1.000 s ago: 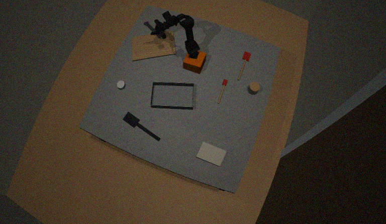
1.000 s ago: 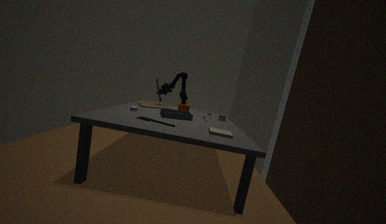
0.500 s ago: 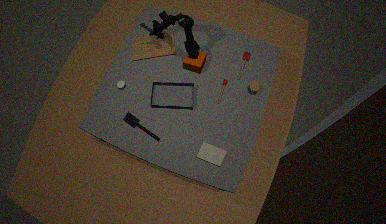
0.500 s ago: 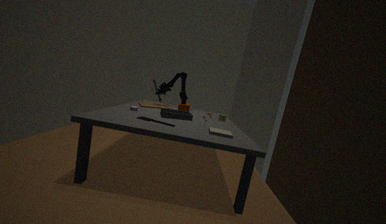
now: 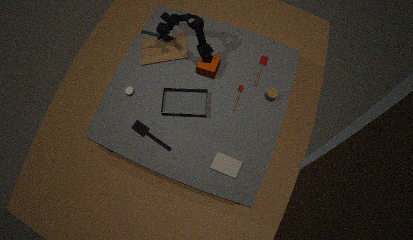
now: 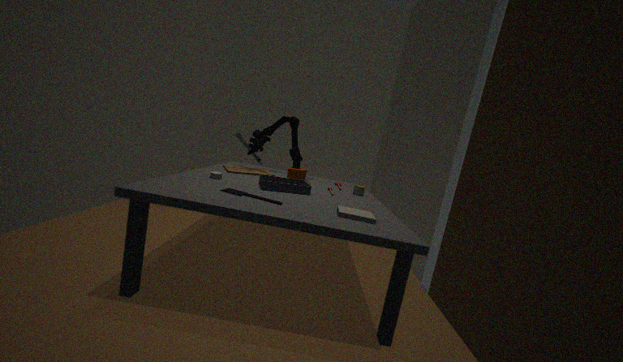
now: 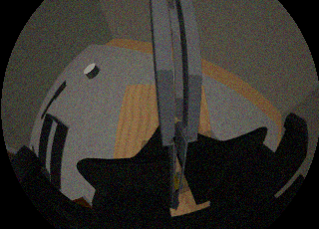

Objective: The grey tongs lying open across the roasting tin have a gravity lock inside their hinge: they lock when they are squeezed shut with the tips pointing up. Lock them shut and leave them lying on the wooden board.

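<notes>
My gripper tip is now 30 mm to the right of the wooden board and 130 mm above it. Also, from my gripper tip: black spatula 670 mm ahead, 170 mm to the left, 140 mm below; then roasting tin 380 mm ahead, 340 mm to the left, 110 mm below; then white puck 410 mm ahead, 80 mm to the right, 120 mm below.
</notes>
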